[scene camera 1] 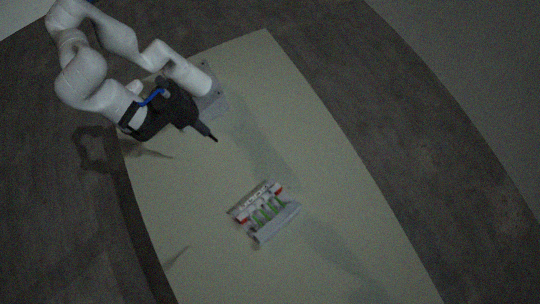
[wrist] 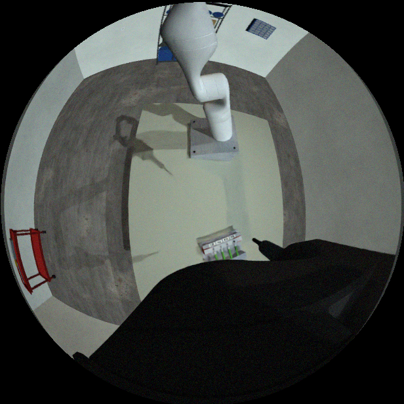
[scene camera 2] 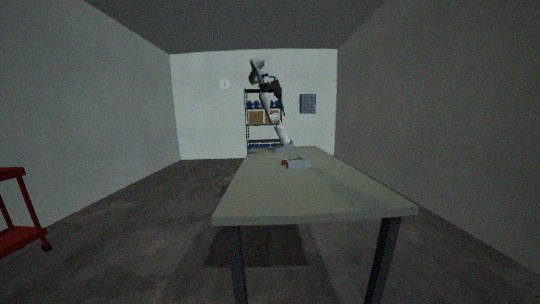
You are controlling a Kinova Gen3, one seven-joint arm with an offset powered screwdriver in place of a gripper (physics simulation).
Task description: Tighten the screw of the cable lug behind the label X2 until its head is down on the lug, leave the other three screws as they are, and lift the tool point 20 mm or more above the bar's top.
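Places are measured from the arm's base along level axes (x ahead, y left, z up), in centimetres.
Pixels of known places: end effector, tool point: (scene camera 1: 217,141) (scene camera 2: 284,116); arm's base, origin of the base link: (scene camera 1: 201,86) (scene camera 2: 286,142).
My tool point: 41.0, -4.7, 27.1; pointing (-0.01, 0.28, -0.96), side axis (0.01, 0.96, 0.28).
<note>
Ahead of a thing's pixels: the offset from my tool point to its top centre, as dx, dy, dz. "pt": to the spot under its first point. Level surfaces: height alone.
The bar assembly @(+11.5, +6.8, -30.9) (scene camera 1: 276,223) (scene camera 2: 299,164) (wrist: 220,247) lies on the table, with a light label strip @(+6.0, +5.1, -31.7) (scene camera 1: 255,198), green cables @(pt +13.3, +6.0, -30.9) (scene camera 1: 266,214) (wrist: 230,252) and red end parts, one red end @(pt +7.1, +13.1, -33.1) (scene camera 1: 278,191) at the upper right in scene camera 1. The label text is too small and blurred to tell which is X2. The four screws and how far their heads stand up cannot be made out. My screwdriver (scene camera 1: 216,139) (scene camera 2: 284,114) (wrist: 255,240) is in the air, high above the table and apart from the bar. It has no fingers, and its tip touches nothing.
The arm's grey base plate (scene camera 1: 213,107) (wrist: 215,155) stands on the table @(dz -35.9) (scene camera 1: 350,210) (scene camera 2: 315,202) (wrist: 170,200) behind the bar. A red cart (scene camera 2: 36,207) (wrist: 18,252) stands on the floor at the left. A shelf rack (scene camera 2: 246,131) is by the back wall.
</note>
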